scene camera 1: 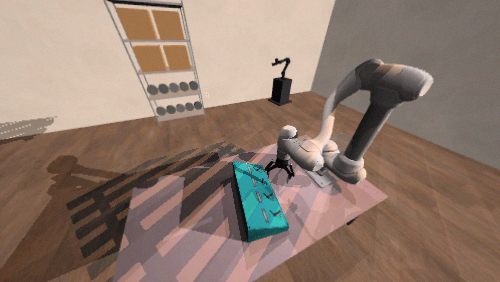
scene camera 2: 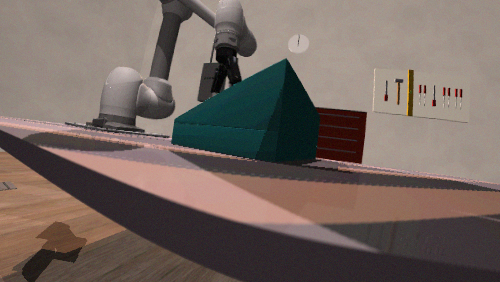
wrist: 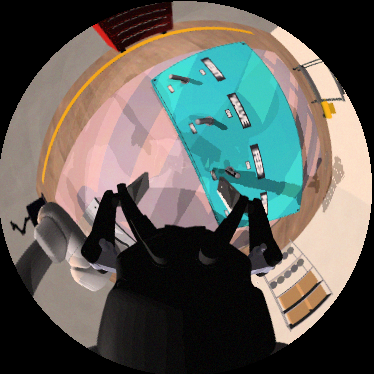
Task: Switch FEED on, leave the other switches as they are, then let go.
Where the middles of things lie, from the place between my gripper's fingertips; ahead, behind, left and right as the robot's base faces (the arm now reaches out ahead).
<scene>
Right now the teal switch panel (scene camera 1: 258, 210) is 170 mm ahead of my hand, 50 mm below it and 30 mm to the right of it.
</scene>
